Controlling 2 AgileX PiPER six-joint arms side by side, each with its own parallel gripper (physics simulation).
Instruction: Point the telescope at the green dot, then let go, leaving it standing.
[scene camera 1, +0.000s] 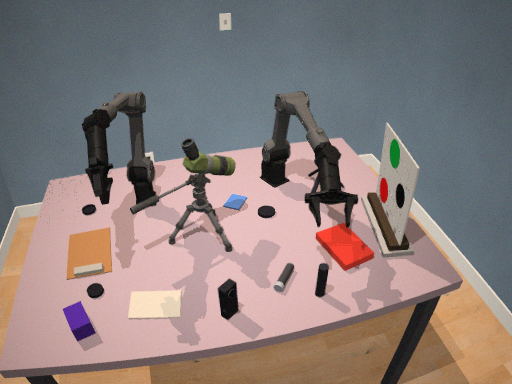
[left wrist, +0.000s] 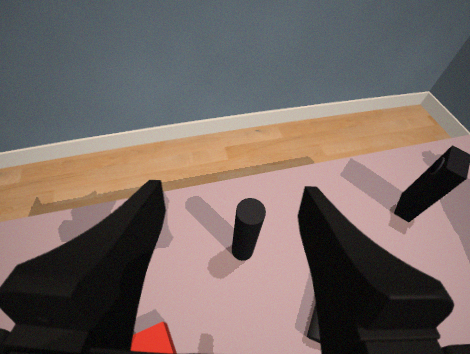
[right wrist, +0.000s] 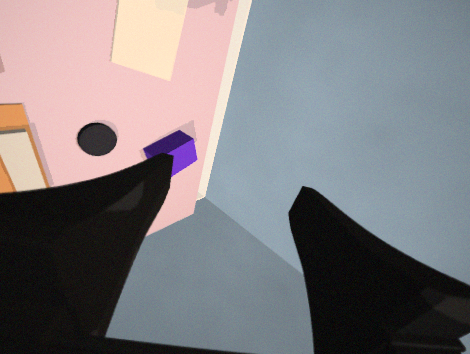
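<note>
The green and black telescope (scene camera 1: 212, 164) stands upright on its grey tripod (scene camera 1: 200, 205), its barrel facing the picture's right, on the board's side. Whether it lines up exactly with the dot I cannot tell. Its pan handle (scene camera 1: 150, 202) reaches down to the left. The green dot (scene camera 1: 394, 153) is near the top of the white board (scene camera 1: 407, 167) at the right. My right gripper (scene camera 1: 104, 199) (right wrist: 236, 186) is open and empty, above the table, left of the handle's end and apart from it. My left gripper (scene camera 1: 333, 224) (left wrist: 232, 198) is open and empty above the red block's far edge.
The red block (scene camera 1: 345, 246) (left wrist: 154, 340) lies before the board. A black cylinder (scene camera 1: 322, 280) (left wrist: 248, 230), a flashlight (scene camera 1: 284, 277) and a black box (scene camera 1: 228, 299) (left wrist: 432, 185) are near the front. A purple block (scene camera 1: 79, 321) (right wrist: 185, 156) and an orange sheet (scene camera 1: 90, 247) are at the left.
</note>
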